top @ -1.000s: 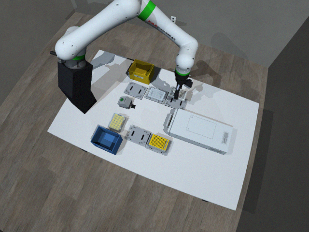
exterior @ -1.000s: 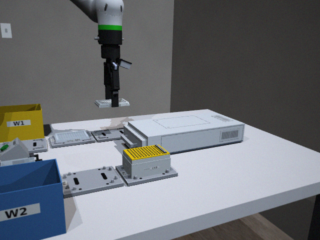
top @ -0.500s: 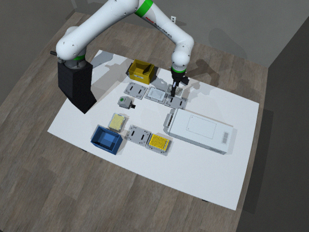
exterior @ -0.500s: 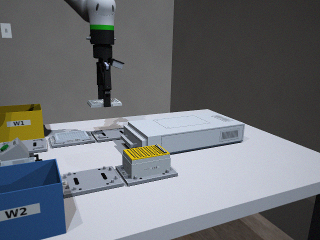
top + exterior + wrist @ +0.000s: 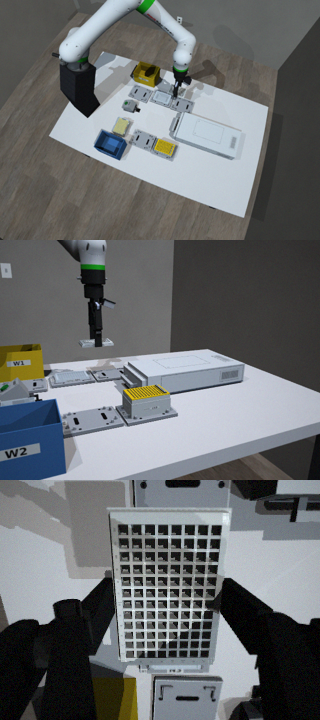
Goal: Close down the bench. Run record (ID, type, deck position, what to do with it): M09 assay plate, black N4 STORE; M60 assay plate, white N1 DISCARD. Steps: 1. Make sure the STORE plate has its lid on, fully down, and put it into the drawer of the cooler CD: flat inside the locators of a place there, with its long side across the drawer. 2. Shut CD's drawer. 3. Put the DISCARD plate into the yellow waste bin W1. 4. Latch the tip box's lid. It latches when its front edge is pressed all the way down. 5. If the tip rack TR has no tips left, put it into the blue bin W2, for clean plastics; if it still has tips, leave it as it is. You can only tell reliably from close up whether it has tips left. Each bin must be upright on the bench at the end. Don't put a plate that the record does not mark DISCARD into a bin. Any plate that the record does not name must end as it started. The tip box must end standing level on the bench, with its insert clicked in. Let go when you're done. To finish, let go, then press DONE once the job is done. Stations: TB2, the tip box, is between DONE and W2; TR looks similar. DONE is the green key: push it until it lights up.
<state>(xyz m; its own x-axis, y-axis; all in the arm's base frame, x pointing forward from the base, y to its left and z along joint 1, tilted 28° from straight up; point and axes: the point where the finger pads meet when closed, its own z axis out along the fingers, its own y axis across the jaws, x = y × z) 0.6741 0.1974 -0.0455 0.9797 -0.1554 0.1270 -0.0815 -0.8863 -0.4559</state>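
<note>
My gripper is now 29 cm past the yellow bin W1, 14 cm to the right of it and 13 cm above it. Round my hand: cooler drawer (22 cm to the right, 19 cm ahead, 13 cm below); white plate (2 cm below); black plate (22 cm to the right, 16 cm ahead, 14 cm below).
</note>
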